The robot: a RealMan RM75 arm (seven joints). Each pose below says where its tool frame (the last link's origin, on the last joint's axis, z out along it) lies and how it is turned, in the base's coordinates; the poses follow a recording.
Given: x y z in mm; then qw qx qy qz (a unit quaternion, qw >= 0).
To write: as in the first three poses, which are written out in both.
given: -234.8 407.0 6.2 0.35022 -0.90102 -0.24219 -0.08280
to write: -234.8 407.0 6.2 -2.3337 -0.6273 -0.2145
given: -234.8 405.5 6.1 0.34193 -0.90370 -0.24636 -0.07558
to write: -234.8 405.5 6.1 -2.3500 -0.6406 -0.1965
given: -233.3 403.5 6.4 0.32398 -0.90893 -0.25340 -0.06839
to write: -233.3 403.5 6.4 -2.3843 -0.6647 -0.1794
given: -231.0 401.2 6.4 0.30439 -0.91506 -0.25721 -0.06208
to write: -231.0 401.2 6.4 -2.4237 -0.6813 -0.1644
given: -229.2 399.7 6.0 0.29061 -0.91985 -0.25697 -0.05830
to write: -229.2 399.7 6.0 -2.4532 -0.6853 -0.1555
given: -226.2 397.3 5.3 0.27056 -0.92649 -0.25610 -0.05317
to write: -226.2 397.3 5.3 -2.4961 -0.6900 -0.1432
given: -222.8 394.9 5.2 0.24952 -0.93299 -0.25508 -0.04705
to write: -222.8 394.9 5.2 -2.5409 -0.6947 -0.1281
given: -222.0 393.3 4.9 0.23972 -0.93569 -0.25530 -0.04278
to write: -222.0 393.3 4.9 -2.5612 -0.6988 -0.1171
